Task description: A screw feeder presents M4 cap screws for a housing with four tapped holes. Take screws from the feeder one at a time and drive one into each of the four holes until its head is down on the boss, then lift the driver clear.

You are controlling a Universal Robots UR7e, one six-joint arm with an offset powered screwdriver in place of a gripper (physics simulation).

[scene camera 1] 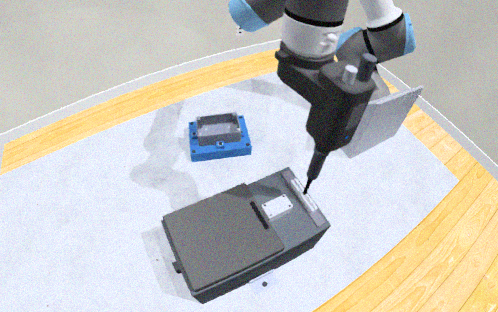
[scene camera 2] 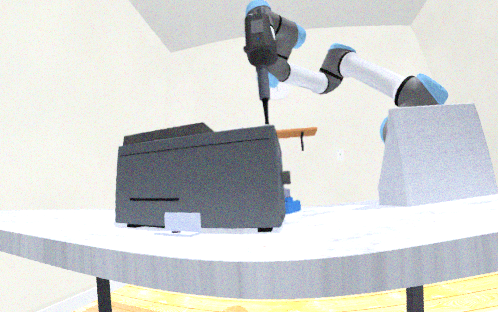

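Observation:
The dark grey screw feeder stands on the table. A pale pick-up strip runs along its right end in scene camera 1. My screwdriver points down with its thin bit tip at that strip. Whether a screw is on the bit is too small to tell. The grey open-topped housing sits upright in a blue fixture behind the feeder, away from the driver. Its four holes are too small to judge. The feeder hides most of the fixture in scene camera 2.
The pale robot pedestal stands at the right. A white plate lies on the feeder's top. A small pale bracket stands by the feeder's side. An orange board shows behind the feeder in scene camera 2.

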